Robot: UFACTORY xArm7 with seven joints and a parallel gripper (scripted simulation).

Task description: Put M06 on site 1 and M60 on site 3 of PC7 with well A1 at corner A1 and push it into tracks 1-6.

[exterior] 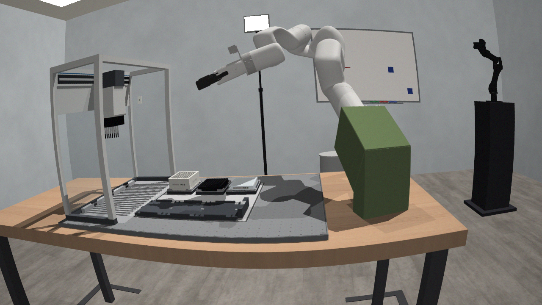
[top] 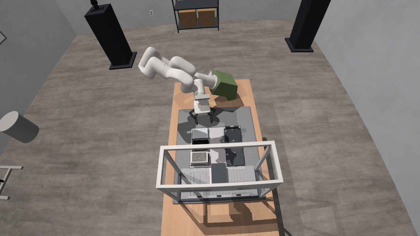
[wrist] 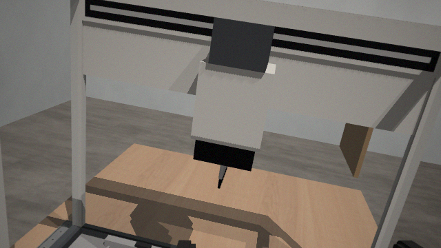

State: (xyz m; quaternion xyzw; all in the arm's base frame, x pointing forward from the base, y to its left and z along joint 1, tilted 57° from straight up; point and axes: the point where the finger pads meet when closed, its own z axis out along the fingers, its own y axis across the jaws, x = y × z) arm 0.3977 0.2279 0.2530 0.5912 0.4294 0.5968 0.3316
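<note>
Right now my hand is 11 cm past the 384-well plate M60, 6 cm to the left of it and 35 cm above it. Also, from my hand: black 96-well plate M06: 1 cm behind, 6 cm to the right, 35 cm below; white deep-well block M09: 11 cm ahead, 6 cm to the right, 33 cm below; pipetting head: 35 cm ahead, 7 cm to the left, 2 cm below.
</note>
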